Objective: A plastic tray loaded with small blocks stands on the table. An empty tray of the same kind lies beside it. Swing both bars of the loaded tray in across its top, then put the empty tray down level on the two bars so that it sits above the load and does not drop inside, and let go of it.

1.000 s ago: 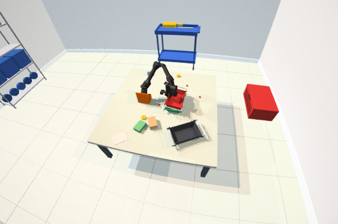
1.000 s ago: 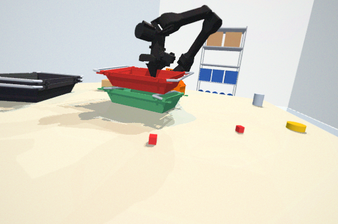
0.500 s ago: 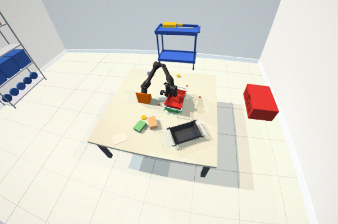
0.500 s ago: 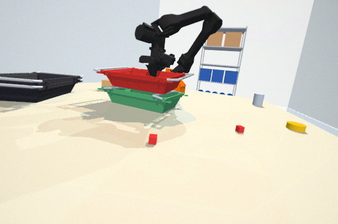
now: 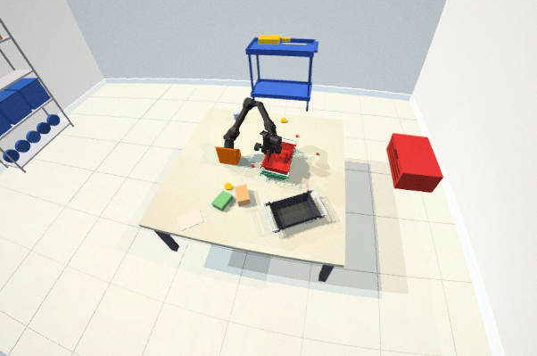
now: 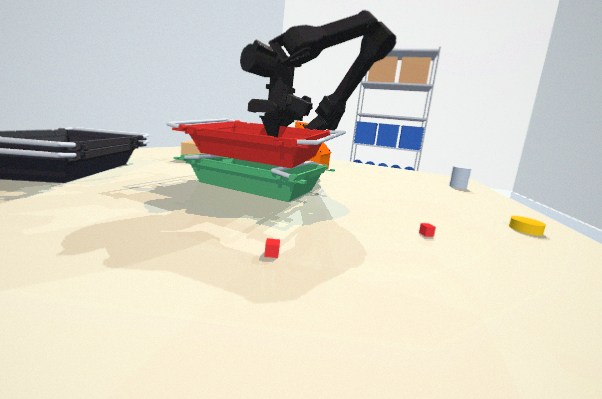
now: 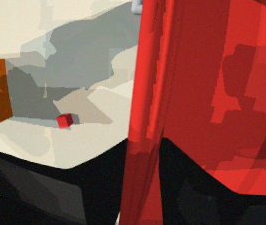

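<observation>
My gripper tip is 8 cm short of the red tray and 3 cm below it. Round my gripper tip: peach block (9 cm behind, 32 cm to the right, 6 cm below); then green block (21 cm behind, 39 cm to the right, 7 cm below); then pale card (37 cm behind, 57 cm to the right, 9 cm below).
</observation>
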